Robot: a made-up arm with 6 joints. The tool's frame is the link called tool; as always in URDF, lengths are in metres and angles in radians. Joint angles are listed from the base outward. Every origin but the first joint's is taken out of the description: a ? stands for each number. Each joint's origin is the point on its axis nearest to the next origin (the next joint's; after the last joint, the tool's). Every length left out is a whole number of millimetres.
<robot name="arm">
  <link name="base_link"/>
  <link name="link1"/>
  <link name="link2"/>
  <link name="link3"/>
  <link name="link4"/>
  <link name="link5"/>
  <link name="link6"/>
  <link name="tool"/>
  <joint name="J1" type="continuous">
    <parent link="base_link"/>
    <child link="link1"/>
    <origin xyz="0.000 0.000 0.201" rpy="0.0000 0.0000 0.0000"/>
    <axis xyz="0 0 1"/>
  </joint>
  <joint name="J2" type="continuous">
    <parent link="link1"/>
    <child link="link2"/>
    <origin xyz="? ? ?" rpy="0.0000 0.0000 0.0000"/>
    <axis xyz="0 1 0"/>
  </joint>
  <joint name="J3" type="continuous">
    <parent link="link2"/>
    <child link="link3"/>
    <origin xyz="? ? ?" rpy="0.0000 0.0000 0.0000"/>
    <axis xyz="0 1 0"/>
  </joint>
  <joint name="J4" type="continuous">
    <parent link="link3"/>
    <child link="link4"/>
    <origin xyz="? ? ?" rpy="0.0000 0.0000 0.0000"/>
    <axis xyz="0 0 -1"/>
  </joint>
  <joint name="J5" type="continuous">
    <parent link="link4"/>
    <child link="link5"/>
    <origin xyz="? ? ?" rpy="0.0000 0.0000 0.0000"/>
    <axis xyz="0 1 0"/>
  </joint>
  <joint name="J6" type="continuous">
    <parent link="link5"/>
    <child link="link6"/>
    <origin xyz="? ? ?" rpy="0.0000 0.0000 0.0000"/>
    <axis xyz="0 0 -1"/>
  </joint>
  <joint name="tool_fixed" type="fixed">
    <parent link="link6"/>
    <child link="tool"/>
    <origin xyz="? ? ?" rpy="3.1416 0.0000 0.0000"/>
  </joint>
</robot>
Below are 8 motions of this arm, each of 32 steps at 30 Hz.
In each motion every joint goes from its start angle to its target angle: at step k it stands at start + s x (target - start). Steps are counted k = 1, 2, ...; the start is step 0. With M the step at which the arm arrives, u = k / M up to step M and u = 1 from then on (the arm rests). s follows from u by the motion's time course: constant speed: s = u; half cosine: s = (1 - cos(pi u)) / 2; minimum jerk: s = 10 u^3 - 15 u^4 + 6 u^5.
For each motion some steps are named. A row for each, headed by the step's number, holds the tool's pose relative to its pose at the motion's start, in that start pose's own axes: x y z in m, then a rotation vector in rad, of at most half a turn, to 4 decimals.
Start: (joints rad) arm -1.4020 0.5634 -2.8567 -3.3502 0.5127 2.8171
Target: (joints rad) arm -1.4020 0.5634 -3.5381 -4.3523 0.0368 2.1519
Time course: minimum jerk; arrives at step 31
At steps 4, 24, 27, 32:
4: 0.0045 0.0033 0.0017 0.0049 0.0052 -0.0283
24: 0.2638 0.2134 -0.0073 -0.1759 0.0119 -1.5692
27: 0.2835 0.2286 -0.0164 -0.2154 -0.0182 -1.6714
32: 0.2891 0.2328 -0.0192 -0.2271 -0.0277 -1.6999

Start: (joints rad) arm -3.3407 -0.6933 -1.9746 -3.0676 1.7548 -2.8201
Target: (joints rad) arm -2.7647 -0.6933 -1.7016 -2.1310 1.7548 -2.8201
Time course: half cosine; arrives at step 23
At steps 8, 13, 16, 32:
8: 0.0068 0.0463 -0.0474 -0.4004 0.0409 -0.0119
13: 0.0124 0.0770 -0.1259 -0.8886 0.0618 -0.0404
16: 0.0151 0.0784 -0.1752 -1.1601 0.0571 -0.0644
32: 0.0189 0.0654 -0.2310 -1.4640 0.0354 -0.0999

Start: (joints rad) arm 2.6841 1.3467 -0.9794 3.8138 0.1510 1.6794
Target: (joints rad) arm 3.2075 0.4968 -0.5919 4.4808 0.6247 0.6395
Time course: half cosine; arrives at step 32
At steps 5, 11, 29, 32:
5: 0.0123 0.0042 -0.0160 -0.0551 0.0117 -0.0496
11: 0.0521 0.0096 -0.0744 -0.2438 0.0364 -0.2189
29: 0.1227 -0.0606 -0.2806 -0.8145 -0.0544 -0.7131
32: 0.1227 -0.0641 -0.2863 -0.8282 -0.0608 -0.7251

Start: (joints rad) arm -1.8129 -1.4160 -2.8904 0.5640 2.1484 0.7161
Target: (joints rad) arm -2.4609 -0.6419 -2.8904 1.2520 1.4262 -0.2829
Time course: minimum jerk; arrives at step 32
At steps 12, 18, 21, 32:
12: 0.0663 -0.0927 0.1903 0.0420 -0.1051 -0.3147
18: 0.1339 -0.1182 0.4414 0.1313 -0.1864 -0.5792
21: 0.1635 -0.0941 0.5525 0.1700 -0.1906 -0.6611
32: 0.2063 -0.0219 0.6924 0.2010 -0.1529 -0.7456

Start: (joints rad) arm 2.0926 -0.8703 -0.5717 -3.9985 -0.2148 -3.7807
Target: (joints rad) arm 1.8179 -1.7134 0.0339 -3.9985 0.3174 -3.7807
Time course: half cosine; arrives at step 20
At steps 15, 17, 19, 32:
15: -0.0298 -0.1186 -0.0877 -0.4893 0.1414 0.0027
17: -0.0300 -0.1326 -0.0891 -0.5416 0.1555 -0.0083
19: -0.0301 -0.1398 -0.0891 -0.5689 0.1629 -0.0149
32: -0.0301 -0.1407 -0.0891 -0.5724 0.1638 -0.0158

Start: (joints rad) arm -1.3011 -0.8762 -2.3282 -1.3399 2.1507 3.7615
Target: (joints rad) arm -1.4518 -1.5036 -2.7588 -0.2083 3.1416 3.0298
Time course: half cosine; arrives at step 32
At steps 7, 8, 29, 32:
7: 0.0063 -0.0717 0.0017 -0.0907 0.1491 -0.0570
8: 0.0095 -0.0921 0.0019 -0.1211 0.1881 -0.0774
29: 0.2698 -0.5683 0.0255 -0.9969 0.3239 -1.0664
32: 0.2804 -0.5789 0.0284 -1.0095 0.3055 -1.1003

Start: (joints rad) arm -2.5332 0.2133 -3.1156 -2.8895 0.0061 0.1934
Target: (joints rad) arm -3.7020 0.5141 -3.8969 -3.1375 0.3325 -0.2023
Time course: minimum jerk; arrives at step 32
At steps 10, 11, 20, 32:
10: -0.0517 -0.0310 -0.0041 -0.0126 -0.1519 -0.3228
11: -0.0652 -0.0360 -0.0065 -0.0183 -0.1889 -0.4051
20: -0.1899 -0.0194 -0.0626 -0.1586 -0.5605 -1.3076
32: -0.2170 0.0279 -0.1106 -0.3146 -0.7421 -1.7900

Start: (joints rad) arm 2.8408 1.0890 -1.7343 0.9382 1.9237 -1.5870
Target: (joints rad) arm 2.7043 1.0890 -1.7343 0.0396 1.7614 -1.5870
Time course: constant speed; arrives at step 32
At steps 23, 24, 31, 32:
23: -0.1057 -0.0162 -0.0791 -0.1394 -0.5315 0.2116
24: -0.1100 -0.0174 -0.0831 -0.1445 -0.5550 0.2200
31: -0.1385 -0.0270 -0.1119 -0.1770 -0.7205 0.2762
32: -0.1423 -0.0285 -0.1162 -0.1812 -0.7443 0.2839

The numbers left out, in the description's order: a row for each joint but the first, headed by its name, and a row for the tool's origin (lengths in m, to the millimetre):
J2: 0.000 0.000 0.000
J3: 0.069 0.000 0.369
J4: 0.098 0.000 -0.435
J5: 0.000 0.000 0.000
J6: 0.077 0.000 -0.099
tool: 0.000 0.000 0.000

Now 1 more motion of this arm.
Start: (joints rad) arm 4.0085 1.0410 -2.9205 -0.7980 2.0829 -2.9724
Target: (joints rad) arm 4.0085 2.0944 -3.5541 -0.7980 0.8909 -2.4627
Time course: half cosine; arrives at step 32
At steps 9, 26, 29, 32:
9: -0.0390 0.0858 0.0495 -0.0141 -0.1651 0.0424
26: -0.0184 0.3858 0.2796 -0.3277 -0.7454 0.1586
29: -0.0040 0.4051 0.2995 -0.3726 -0.7848 0.1651
32: 0.0014 0.4114 0.3062 -0.3886 -0.7979 0.1672

